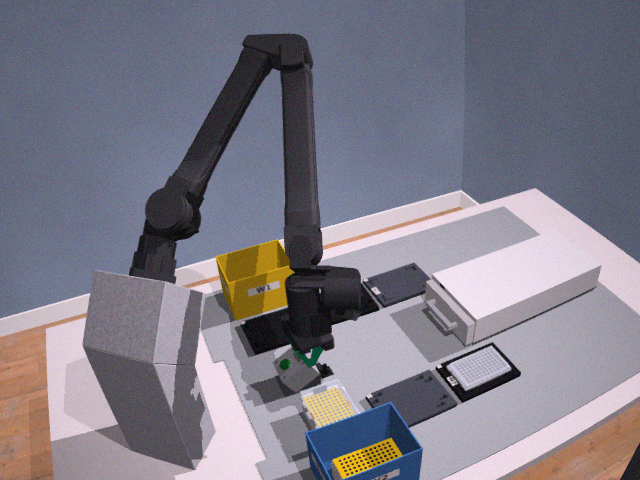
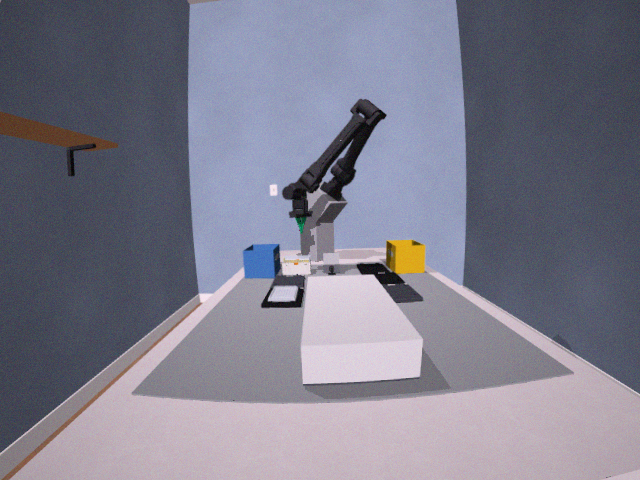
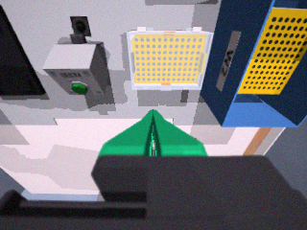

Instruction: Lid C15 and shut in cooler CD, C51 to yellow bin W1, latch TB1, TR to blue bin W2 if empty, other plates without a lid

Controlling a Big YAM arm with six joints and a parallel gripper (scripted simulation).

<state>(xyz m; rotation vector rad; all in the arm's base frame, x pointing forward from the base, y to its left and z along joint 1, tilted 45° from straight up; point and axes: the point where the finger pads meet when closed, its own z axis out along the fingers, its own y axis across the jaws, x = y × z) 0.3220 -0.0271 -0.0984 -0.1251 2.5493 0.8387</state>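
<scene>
The green key DONE lies 120 mm to the left of my hand, 110 mm below it and 50 mm behind it. The rest, counted from my hand: blue bin W2 (170 mm to the right, 140 mm below, 70 mm ahead); then tip box TB1 (140 mm below, 30 mm ahead, 20 mm to the right); then tip rack TR (190 mm to the right, 130 mm below, 70 mm ahead).
</scene>
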